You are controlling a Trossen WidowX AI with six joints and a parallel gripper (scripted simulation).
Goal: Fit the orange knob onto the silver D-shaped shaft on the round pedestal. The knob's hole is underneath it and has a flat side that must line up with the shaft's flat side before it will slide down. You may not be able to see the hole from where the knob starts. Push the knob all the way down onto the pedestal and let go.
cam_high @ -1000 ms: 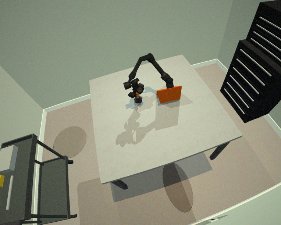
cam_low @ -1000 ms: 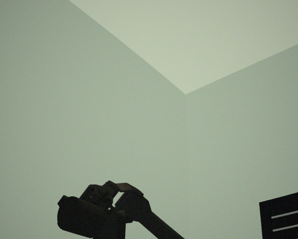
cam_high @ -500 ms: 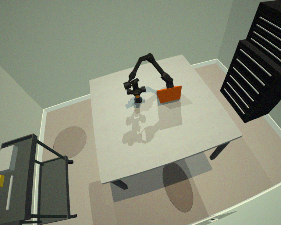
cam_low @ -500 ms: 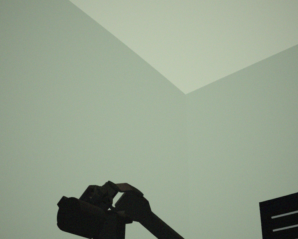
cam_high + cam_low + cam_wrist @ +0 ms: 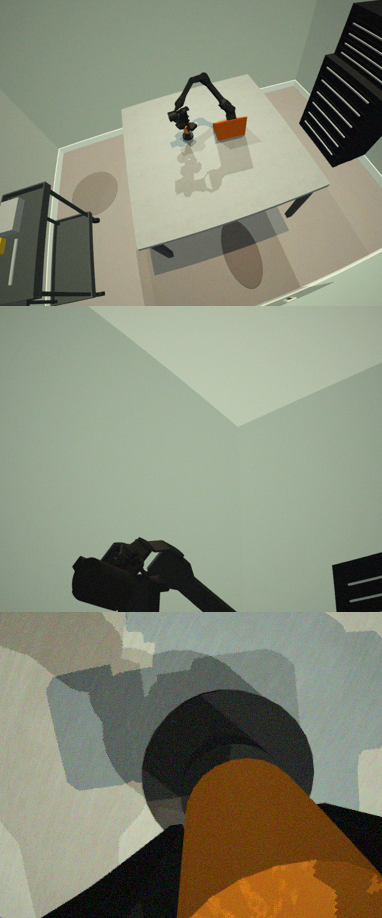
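My gripper tip is 3 cm below the orange knob. Also, from my gripper tip: round black pedestal 4 cm below.
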